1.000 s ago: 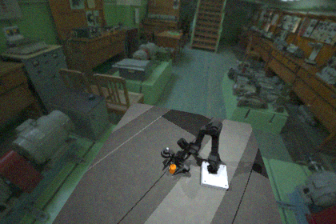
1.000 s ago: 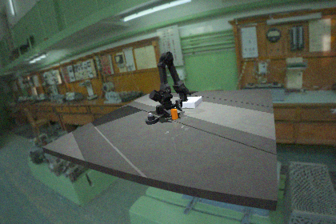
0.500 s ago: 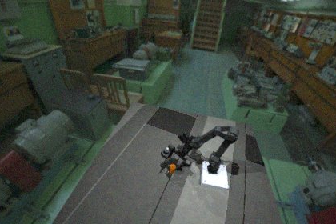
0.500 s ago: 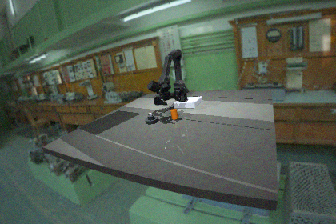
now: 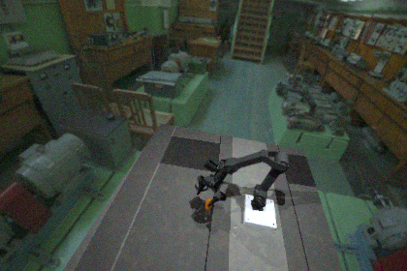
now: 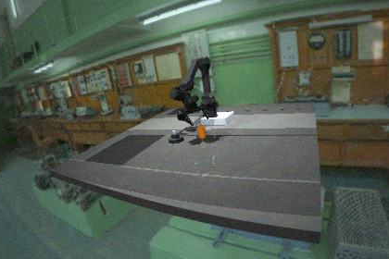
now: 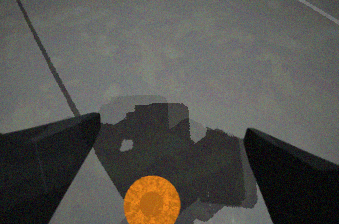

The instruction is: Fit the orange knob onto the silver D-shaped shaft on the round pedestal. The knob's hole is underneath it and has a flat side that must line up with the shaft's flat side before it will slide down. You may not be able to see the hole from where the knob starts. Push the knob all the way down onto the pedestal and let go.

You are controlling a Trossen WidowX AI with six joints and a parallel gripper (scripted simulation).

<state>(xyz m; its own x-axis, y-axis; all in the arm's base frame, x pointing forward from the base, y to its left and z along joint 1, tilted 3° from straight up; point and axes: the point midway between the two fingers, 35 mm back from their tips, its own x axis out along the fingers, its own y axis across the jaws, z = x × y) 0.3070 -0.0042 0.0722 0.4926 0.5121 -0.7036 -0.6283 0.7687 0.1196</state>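
Right now the orange knob is 60 mm below my gripper tip, 40 mm behind it and 20 mm to the right of it. Also, from my gripper tip: silver shaft (170 mm to the right, 70 mm below, 10 mm behind).
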